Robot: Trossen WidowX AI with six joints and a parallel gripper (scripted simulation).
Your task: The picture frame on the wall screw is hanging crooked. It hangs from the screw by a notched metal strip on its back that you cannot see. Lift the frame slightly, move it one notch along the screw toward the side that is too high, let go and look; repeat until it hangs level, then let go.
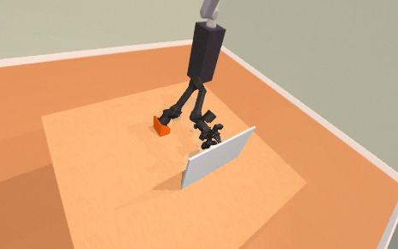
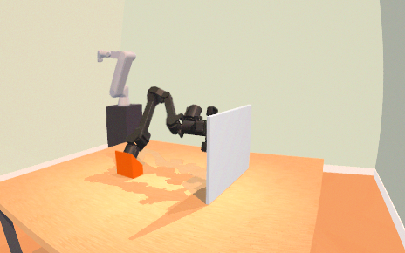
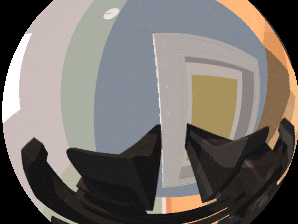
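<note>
My gripper tip is 2 cm to the left of the picture frame and 5 cm above it. Also, from my gripper tip: wall panel (1 cm ahead, 2 cm to the right, 6 cm below).
</note>
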